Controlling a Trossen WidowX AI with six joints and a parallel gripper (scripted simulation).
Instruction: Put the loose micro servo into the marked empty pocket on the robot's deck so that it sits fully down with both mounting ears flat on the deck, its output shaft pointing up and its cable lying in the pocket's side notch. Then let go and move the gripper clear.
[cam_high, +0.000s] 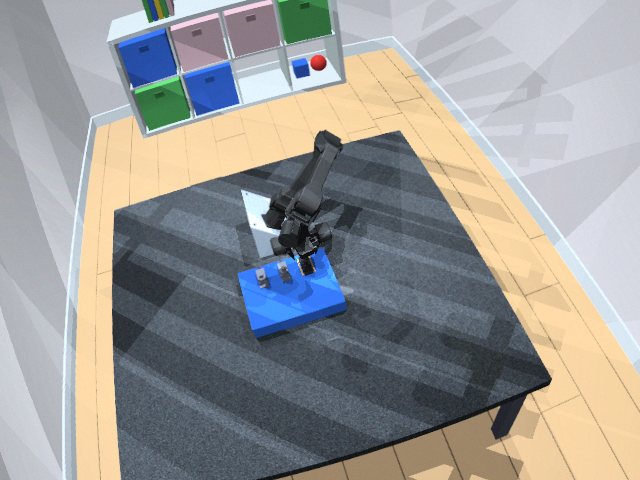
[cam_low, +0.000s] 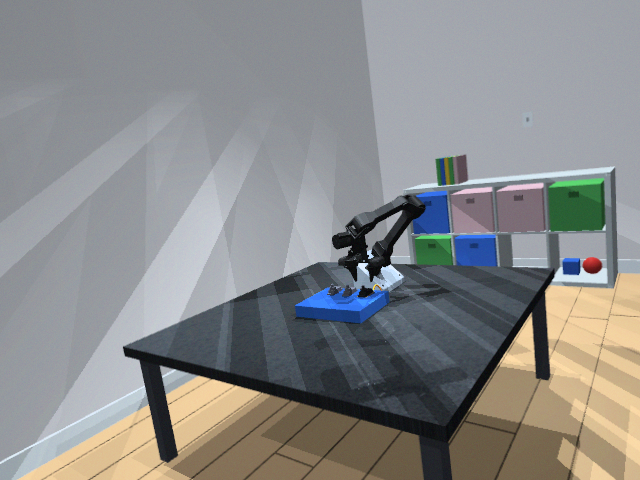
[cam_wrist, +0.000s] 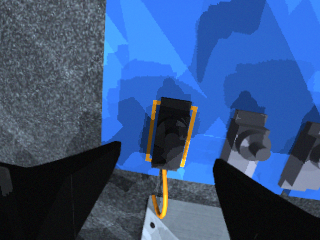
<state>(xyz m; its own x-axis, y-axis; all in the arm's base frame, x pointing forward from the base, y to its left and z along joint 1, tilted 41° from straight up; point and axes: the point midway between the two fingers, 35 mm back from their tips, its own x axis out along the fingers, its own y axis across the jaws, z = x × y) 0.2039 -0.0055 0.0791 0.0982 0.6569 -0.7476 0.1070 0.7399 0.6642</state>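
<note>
My gripper tip is 9 cm to the left of the blue deck, 9 cm short of it and 8 cm above it.
</note>
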